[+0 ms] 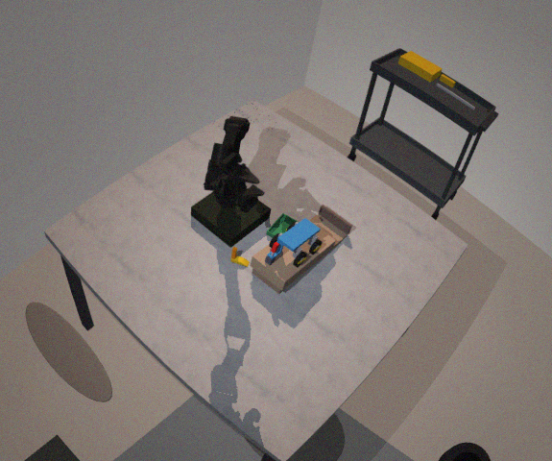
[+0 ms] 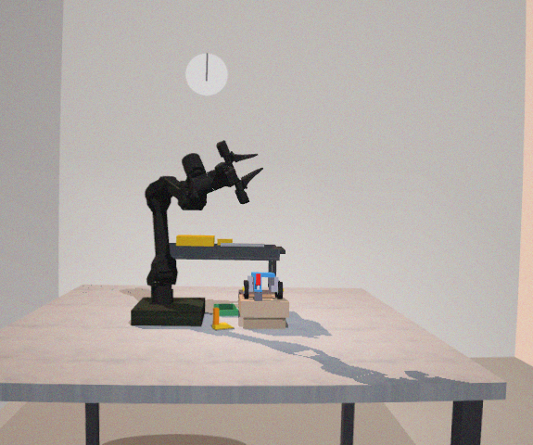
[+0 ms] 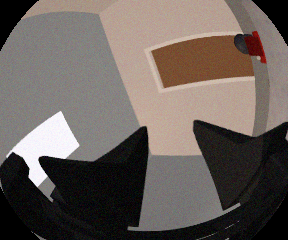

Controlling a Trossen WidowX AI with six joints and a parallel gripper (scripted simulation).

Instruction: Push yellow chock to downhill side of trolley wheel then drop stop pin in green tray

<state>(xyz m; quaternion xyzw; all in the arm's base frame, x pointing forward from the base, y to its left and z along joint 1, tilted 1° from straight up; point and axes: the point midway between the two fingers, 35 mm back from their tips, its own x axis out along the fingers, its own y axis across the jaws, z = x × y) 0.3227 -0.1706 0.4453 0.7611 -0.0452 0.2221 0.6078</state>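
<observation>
Right now the yellow chock is 49 cm below my gripper tip, 12 cm behind it and 6 cm to the left of it. From my gripper tip the other things lie so: red-headed stop pin: 38 cm below, 12 cm to the left, 2 cm behind; ramp: 46 cm below, 24 cm to the left, 2 cm behind; blue-decked trolley: 40 cm below, 23 cm to the left, 2 cm behind.
</observation>
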